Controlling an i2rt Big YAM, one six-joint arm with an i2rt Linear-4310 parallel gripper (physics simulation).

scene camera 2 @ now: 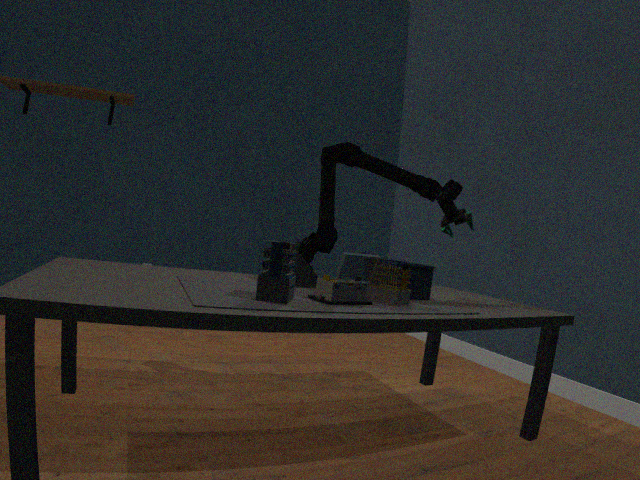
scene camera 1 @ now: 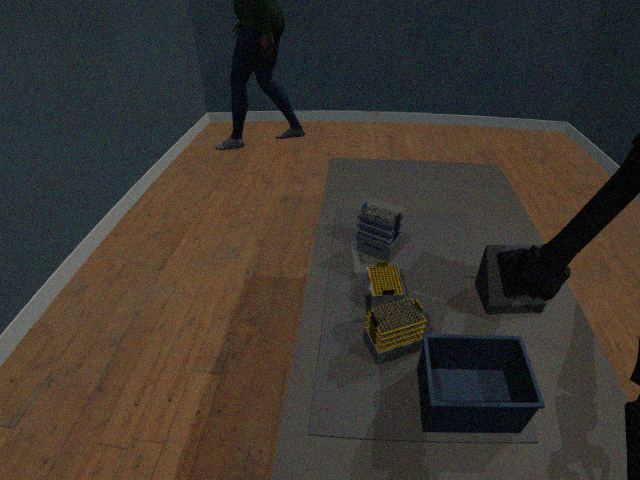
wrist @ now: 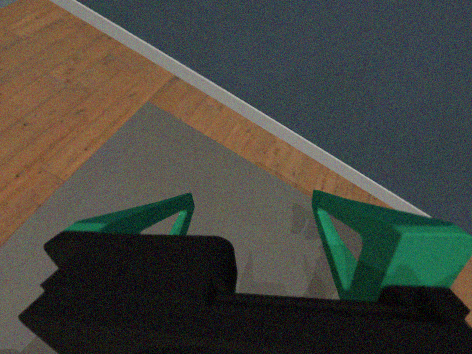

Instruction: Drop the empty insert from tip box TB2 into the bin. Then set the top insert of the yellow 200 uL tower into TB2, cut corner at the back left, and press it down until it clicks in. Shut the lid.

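Observation:
Tip box TB2 (scene camera 1: 376,302) (scene camera 2: 351,292) stands between the two towers. A yellow insert (scene camera 1: 385,280) sits in it, and its lid (scene camera 2: 352,265) stands open. The yellow 200 uL tower (scene camera 1: 398,330) (scene camera 2: 391,276) is a stack of several yellow inserts on a grey base, between TB2 and the bin. The blue bin (scene camera 1: 478,419) (scene camera 2: 423,281) stands beside this tower; no insert shows inside it. My gripper (scene camera 2: 461,231) (wrist: 249,198) is open and empty, high above the table end beyond the bin. It does not show in scene camera 1.
A blue-and-grey tower (scene camera 1: 379,227) (scene camera 2: 277,271) stands on TB2's other side. The arm's base block (scene camera 1: 488,298) stands across the table from TB2. The table edge (scene camera 2: 289,324) shows in scene camera 2. A person (scene camera 1: 253,62) walks on the floor beyond the table.

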